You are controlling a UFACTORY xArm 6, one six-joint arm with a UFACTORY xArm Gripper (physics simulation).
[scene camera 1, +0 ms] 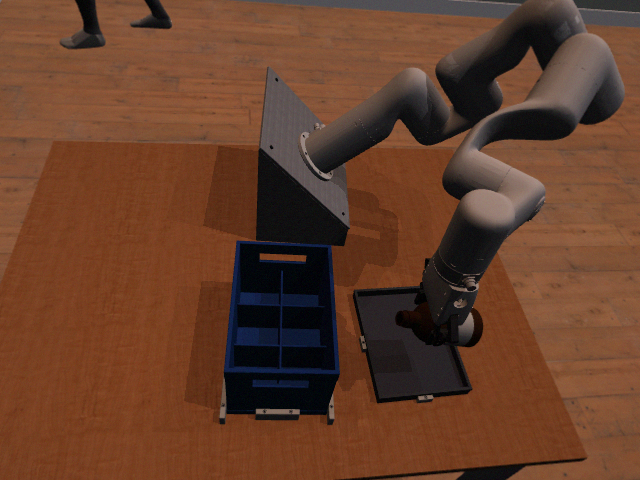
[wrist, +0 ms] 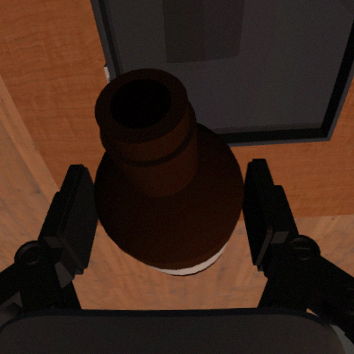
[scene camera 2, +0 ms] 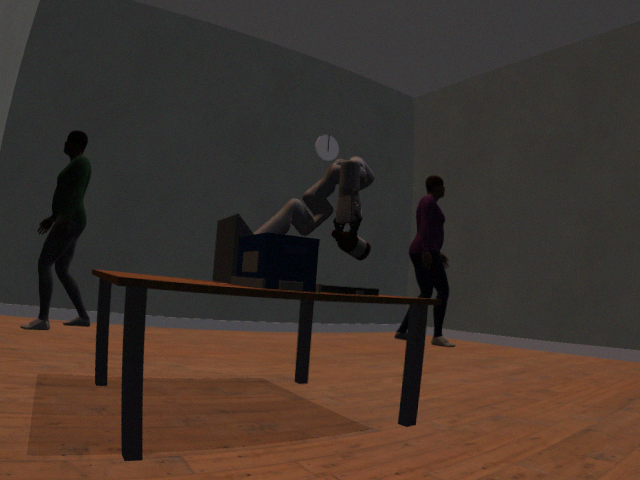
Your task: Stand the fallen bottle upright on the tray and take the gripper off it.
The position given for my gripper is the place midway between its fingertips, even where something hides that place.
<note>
I see my gripper (scene camera 1: pixel 427 322) and a brown bottle (scene camera 1: pixel 420 320).
The brown bottle is seen too in the wrist view (wrist: pixel 168 191). My gripper also shows in the wrist view (wrist: pixel 168 181) and in scene camera 2 (scene camera 2: pixel 345 241).
</note>
